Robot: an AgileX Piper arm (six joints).
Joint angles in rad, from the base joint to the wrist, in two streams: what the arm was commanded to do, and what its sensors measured. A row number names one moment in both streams.
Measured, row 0:
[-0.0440 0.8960 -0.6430 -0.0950 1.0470 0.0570]
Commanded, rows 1 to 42:
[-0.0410 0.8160 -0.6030 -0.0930 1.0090 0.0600]
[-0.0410 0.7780 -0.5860 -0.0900 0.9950 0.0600]
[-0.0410 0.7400 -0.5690 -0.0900 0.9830 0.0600]
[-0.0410 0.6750 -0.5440 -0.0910 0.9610 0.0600]
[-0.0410 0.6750 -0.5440 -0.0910 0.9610 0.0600]
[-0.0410 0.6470 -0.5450 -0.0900 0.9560 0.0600]
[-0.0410 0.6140 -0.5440 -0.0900 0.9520 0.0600]
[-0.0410 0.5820 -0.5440 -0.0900 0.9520 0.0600]
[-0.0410 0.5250 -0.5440 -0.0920 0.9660 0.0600]
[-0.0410 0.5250 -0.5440 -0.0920 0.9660 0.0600]
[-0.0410 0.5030 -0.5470 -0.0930 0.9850 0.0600]
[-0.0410 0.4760 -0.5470 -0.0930 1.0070 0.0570]
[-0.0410 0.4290 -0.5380 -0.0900 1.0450 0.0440]
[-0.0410 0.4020 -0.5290 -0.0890 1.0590 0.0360]
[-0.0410 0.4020 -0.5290 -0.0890 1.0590 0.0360]
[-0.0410 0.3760 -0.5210 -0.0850 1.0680 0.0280]
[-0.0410 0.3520 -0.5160 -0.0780 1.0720 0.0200]
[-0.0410 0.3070 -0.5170 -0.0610 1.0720 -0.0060]
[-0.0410 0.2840 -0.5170 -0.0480 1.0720 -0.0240]
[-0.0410 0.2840 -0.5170 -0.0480 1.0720 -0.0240]
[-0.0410 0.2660 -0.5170 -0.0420 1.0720 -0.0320]
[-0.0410 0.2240 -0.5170 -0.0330 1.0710 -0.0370]
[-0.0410 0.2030 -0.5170 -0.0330 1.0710 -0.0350]
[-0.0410 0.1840 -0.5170 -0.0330 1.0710 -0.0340]
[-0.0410 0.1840 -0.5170 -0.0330 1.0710 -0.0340]
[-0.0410 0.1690 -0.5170 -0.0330 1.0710 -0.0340]
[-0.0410 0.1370 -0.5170 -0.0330 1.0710 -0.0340]
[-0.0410 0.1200 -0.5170 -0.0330 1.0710 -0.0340]
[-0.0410 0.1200 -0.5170 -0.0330 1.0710 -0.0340]
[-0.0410 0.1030 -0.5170 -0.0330 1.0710 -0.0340]
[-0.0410 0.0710 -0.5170 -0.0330 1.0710 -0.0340]
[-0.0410 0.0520 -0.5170 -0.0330 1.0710 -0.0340]
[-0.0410 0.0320 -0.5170 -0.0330 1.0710 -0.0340]
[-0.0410 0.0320 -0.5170 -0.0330 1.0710 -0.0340]
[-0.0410 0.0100 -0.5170 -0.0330 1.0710 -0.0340]
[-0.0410 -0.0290 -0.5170 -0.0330 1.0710 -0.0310]
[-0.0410 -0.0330 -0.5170 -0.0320 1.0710 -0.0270]
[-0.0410 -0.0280 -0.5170 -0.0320 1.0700 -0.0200]
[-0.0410 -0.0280 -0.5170 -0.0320 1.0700 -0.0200]
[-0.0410 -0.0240 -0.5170 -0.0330 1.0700 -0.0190]
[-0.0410 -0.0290 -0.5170 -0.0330 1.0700 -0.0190]
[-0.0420 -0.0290 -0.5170 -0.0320 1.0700 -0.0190]
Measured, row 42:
[-0.0430 -0.0040 -0.5190 -0.0300 1.0690 -0.0250]
